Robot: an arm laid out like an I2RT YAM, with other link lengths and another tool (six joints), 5 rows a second.
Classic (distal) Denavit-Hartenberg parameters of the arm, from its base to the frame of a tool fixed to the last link. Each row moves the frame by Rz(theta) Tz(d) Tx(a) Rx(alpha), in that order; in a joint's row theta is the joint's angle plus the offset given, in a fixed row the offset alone. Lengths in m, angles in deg.
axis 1: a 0.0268; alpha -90; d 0.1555; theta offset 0
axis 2: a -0.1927; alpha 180; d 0; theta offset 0
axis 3: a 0.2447; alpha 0; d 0; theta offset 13.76
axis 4: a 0.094; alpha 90; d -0.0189; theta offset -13.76
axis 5: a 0; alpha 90; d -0.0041; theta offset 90
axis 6: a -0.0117; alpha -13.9; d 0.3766; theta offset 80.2
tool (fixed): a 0; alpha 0; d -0.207; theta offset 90
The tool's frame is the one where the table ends.
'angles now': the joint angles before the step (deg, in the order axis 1, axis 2, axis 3, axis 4, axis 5, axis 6). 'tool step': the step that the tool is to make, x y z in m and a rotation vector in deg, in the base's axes. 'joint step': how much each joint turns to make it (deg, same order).
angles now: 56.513, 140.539, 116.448, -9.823, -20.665, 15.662
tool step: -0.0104, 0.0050, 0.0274, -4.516, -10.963, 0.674
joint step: 3.337, -2.451, 1.508, -4.411, 8.775, -8.528
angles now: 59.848, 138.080, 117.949, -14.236, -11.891, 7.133
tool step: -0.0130, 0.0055, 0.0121, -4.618, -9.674, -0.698
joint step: 3.775, -0.369, 0.853, -1.485, 9.754, -6.339
